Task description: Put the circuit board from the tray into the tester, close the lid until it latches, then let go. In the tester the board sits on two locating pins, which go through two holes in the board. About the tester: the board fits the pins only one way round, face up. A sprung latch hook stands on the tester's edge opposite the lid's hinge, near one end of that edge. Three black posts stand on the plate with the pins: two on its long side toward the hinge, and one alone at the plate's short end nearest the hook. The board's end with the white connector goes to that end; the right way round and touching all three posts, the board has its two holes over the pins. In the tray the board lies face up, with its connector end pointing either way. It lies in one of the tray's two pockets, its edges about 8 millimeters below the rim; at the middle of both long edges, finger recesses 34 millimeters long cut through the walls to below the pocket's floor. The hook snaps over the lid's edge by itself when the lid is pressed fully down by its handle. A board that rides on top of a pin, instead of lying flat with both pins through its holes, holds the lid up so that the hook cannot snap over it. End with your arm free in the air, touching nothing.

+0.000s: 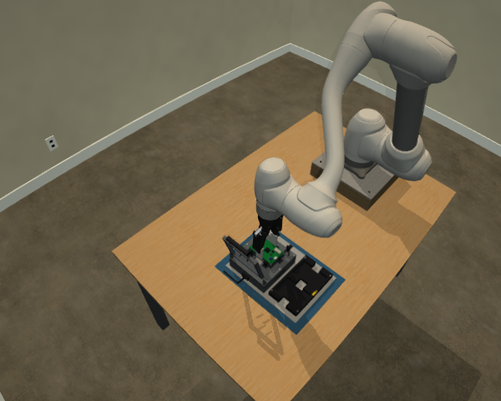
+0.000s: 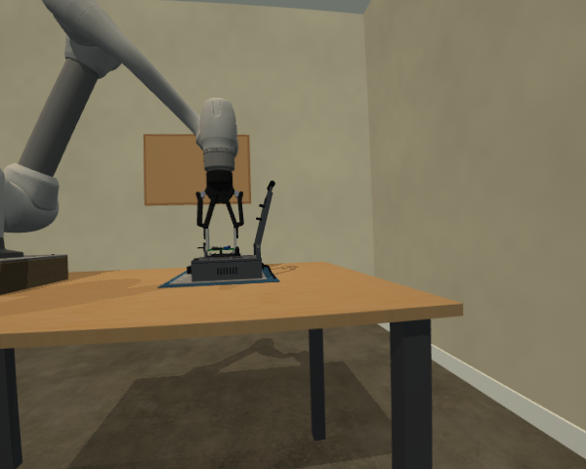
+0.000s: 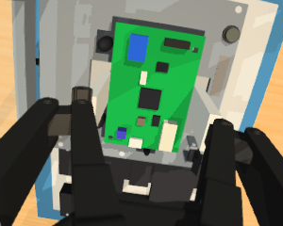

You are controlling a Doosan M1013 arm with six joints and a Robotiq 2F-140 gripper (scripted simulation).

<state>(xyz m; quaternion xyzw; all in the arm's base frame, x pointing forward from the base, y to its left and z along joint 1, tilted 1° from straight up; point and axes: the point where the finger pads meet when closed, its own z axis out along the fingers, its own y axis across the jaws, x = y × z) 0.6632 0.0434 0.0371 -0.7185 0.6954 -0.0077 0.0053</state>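
Right now the green circuit board is 20 mm below my hand. The rest, counted from my hand: tester (30 mm ahead, 40 mm to the left, 10 mm above); latch hook (60 mm behind, 60 mm to the left, 20 mm below); tester lid (130 mm ahead, 80 mm above).
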